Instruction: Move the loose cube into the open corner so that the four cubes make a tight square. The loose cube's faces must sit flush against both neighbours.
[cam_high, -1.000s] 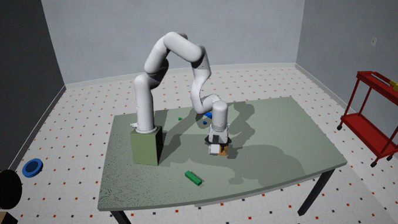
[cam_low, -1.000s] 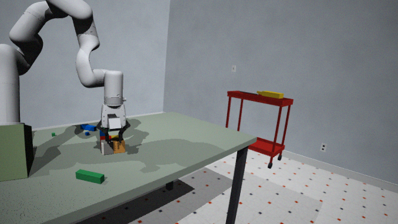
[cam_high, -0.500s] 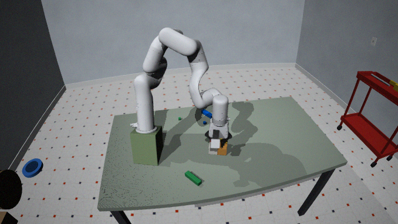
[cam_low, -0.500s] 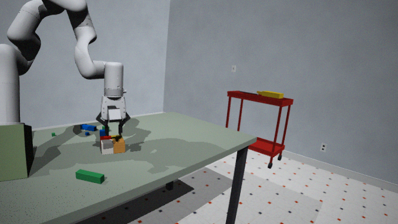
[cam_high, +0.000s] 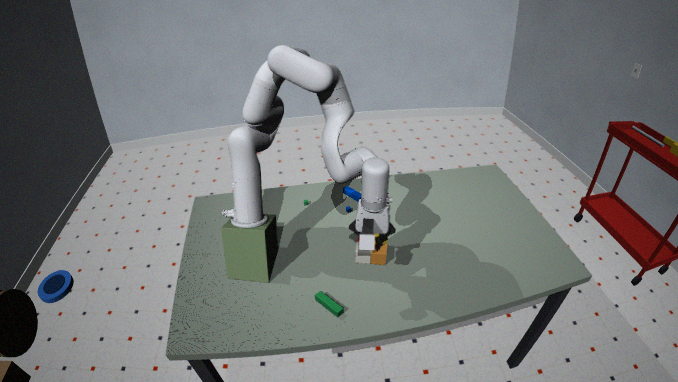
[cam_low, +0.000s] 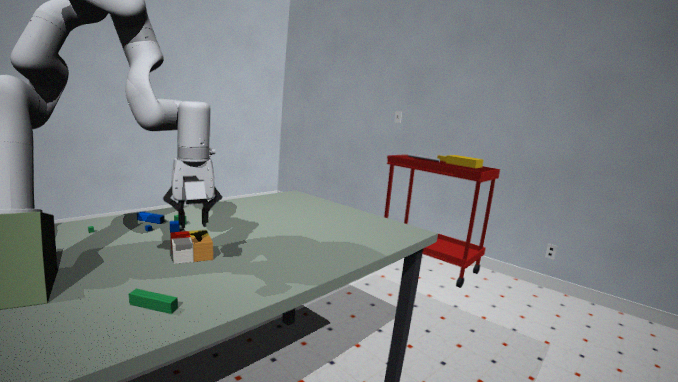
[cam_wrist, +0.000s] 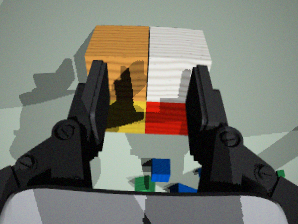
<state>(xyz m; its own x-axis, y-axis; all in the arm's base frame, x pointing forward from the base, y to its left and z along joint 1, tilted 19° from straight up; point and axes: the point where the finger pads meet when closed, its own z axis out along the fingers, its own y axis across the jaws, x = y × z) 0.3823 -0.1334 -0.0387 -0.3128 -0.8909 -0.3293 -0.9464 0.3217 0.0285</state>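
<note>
The orange cube lies 10 cm below my hand, 4 cm to the left of it and 4 cm ahead of it. From my hand the other things lie so: long green block: 16 cm behind, 13 cm to the right, 12 cm below.
</note>
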